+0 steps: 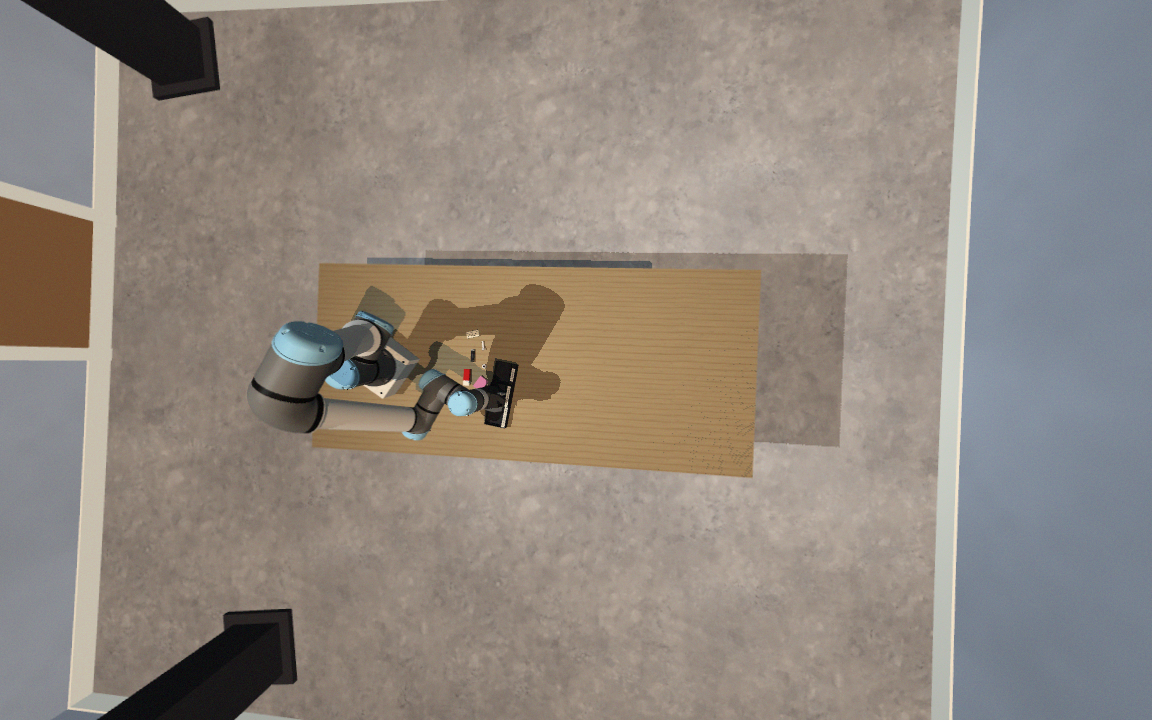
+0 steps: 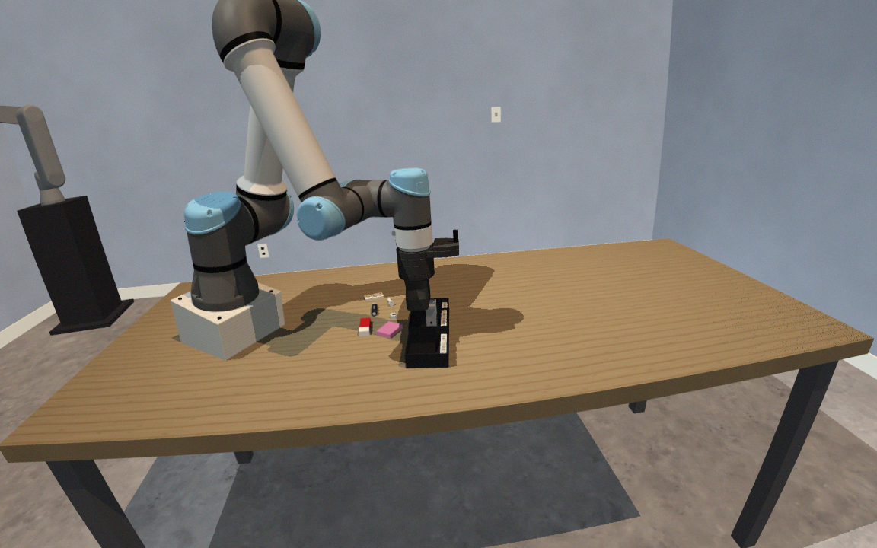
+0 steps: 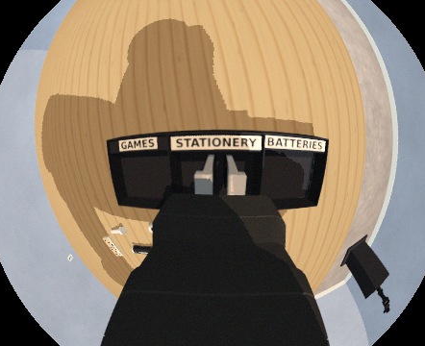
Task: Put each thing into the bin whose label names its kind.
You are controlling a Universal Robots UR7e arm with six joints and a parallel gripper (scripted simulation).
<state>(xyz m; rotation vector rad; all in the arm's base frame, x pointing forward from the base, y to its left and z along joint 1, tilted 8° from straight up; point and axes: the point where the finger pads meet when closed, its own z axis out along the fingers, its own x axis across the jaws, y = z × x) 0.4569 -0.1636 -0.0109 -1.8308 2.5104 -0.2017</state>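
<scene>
Right now my hand is 10 mm above the black bin tray. Round my hand: red block: 140 mm behind, 80 mm to the left, 30 mm below; hex nut: 120 mm to the left, 70 mm behind, 30 mm below; pink eraser: 90 mm behind, 50 mm to the left, 30 mm below.
</scene>
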